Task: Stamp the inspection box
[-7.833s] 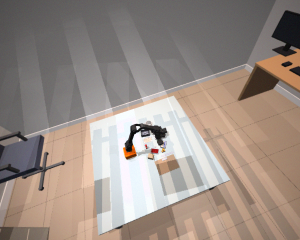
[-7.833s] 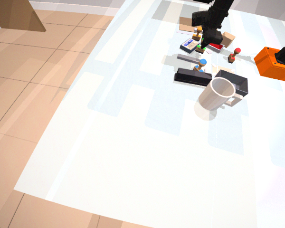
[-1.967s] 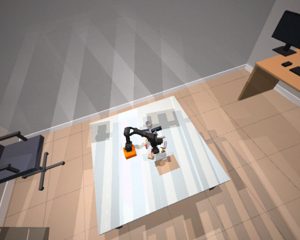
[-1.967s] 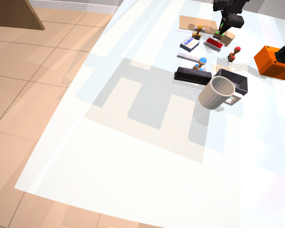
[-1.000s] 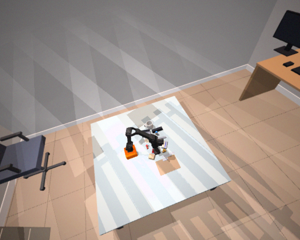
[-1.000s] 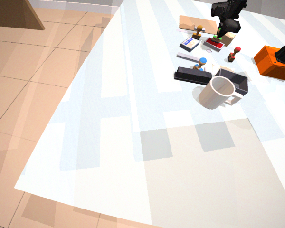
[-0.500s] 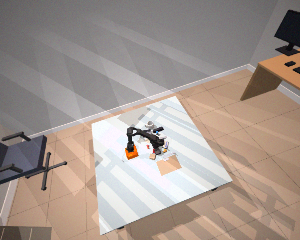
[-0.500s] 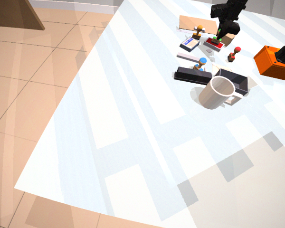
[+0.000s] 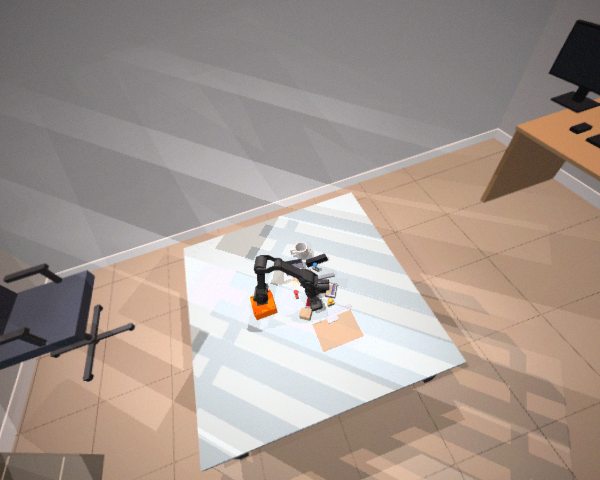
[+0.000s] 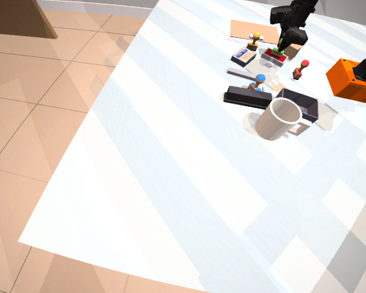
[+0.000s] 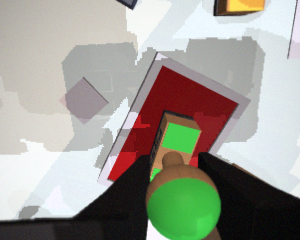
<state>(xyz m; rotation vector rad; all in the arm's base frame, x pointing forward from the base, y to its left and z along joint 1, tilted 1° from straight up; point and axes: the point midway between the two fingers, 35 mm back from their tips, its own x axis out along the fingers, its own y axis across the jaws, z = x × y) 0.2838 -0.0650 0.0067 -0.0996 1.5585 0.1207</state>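
Right now the green-knobbed stamp is right at my gripper tip. The rest, counted from my gripper tip: box 6 cm behind, 6 cm to the right, 2 cm below; red ink pad 3 cm below; yellow-knobbed stamp 9 cm ahead, 2 cm to the right, 2 cm below.
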